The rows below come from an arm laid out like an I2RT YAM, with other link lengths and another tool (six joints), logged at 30 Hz.
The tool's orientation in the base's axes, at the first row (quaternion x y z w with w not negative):
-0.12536, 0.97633, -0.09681, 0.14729
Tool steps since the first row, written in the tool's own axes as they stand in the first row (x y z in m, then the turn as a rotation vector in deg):
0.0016, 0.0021, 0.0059, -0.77, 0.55, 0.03
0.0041, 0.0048, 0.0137, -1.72, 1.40, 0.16
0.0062, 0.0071, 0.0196, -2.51, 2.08, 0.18
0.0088, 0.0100, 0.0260, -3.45, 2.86, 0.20
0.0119, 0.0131, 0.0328, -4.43, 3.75, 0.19
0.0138, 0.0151, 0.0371, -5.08, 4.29, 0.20
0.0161, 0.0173, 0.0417, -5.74, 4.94, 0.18
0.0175, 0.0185, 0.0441, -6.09, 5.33, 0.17
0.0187, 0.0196, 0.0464, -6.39, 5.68, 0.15
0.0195, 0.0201, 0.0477, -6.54, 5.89, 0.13
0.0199, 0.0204, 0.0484, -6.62, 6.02, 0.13
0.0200, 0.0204, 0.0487, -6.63, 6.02, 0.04
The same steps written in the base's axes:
-0.0001, 0.0007, -0.0064, 0.60, 0.73, 0.05
-0.0006, 0.0014, -0.0150, 1.34, 1.78, -0.01
-0.0012, 0.0021, -0.0216, 1.93, 2.63, 0.02
-0.0022, 0.0031, -0.0290, 2.64, 3.63, 0.07
-0.0036, 0.0042, -0.0369, 3.35, 4.74, 0.14
-0.0045, 0.0049, -0.0418, 3.83, 5.43, 0.18
-0.0056, 0.0057, -0.0473, 4.30, 6.23, 0.23
-0.0064, 0.0061, -0.0501, 4.53, 6.70, 0.24
-0.0071, 0.0064, -0.0529, 4.73, 7.12, 0.26
-0.0075, 0.0065, -0.0544, 4.82, 7.36, 0.27
-0.0077, 0.0066, -0.0552, 4.86, 7.51, 0.26
-0.0077, 0.0065, -0.0556, 4.84, 7.52, 0.35

